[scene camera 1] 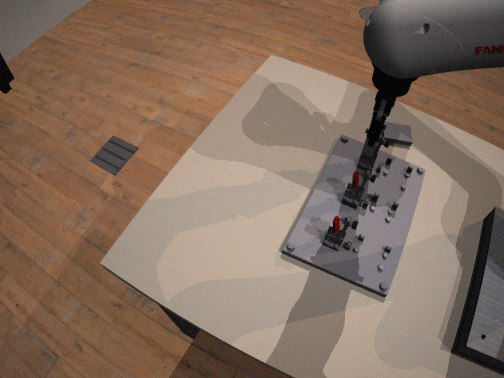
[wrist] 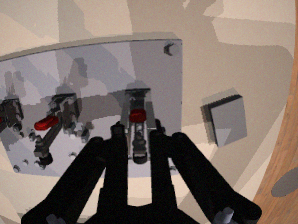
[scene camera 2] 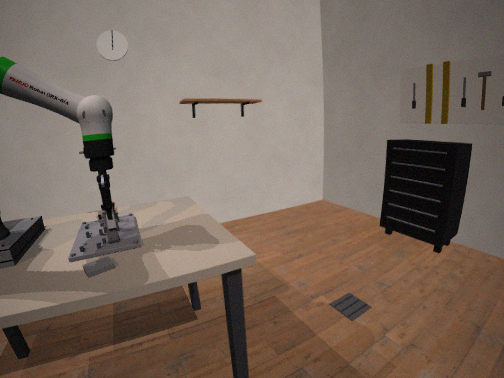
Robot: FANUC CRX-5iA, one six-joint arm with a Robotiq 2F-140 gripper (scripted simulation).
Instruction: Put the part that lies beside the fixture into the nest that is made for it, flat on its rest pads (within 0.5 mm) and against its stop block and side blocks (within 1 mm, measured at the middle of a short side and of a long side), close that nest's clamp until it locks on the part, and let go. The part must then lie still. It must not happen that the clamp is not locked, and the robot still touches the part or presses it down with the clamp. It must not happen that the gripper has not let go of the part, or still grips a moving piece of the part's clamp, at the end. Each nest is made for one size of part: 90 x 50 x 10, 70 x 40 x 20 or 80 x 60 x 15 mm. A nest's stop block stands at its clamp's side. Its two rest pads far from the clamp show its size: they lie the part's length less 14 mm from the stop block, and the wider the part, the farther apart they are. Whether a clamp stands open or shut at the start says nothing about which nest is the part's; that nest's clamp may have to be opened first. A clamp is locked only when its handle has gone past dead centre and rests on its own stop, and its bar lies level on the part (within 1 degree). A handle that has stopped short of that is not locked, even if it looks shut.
my gripper: scene camera 1 368,150; wrist 138,112; scene camera 2 112,226
same spot on grey fixture plate: (wrist: pixel 99 74) = (scene camera 2: pixel 125 233)
